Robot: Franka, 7 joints.
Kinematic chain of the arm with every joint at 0, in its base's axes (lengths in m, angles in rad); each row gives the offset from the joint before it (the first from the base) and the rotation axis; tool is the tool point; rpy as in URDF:
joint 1: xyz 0 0 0.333 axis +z
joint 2: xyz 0 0 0 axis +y
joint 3: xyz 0 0 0.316 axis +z
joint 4: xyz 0.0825 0 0 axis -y
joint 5: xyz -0.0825 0 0.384 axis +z
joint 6: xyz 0 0 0 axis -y
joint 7: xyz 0.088 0 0 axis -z
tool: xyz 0 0 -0.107 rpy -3.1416 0 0
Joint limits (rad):
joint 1: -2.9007..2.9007
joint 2: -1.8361..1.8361
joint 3: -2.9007..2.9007
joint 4: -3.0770..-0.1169
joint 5: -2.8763..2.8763
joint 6: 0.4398..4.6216
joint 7: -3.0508..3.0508
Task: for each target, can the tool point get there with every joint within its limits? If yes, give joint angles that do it. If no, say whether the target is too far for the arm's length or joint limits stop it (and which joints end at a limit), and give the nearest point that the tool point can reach.
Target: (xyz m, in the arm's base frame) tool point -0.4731 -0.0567 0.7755
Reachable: yes | joints -1.0841 -1.4216 -0.8231 -1.8944 0.0201 2.5056 -0.0555
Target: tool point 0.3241 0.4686 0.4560
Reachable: yes | joints -0.2221 0.7931 1.2438 -2.1123 -0.9697 3.7954 -2.3016
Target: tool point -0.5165 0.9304 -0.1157
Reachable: no: too far | nearest point -0.3837 0.6911 -0.0003 | short by 0.297 m
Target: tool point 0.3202 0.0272 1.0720
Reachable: yes | joints 2.0795 -0.0995 -1.5119 -0.4774 2.2998 3.2687 2.5323
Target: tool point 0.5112 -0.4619 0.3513
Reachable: yes | joints 2.1785 -1.2127 -2.1705 -0.4372 2.4021 4.1941 -1.2245
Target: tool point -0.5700 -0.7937 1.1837
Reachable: no: too far | nearest point -0.3774 -0.5256 0.8963 | short by 0.438 m
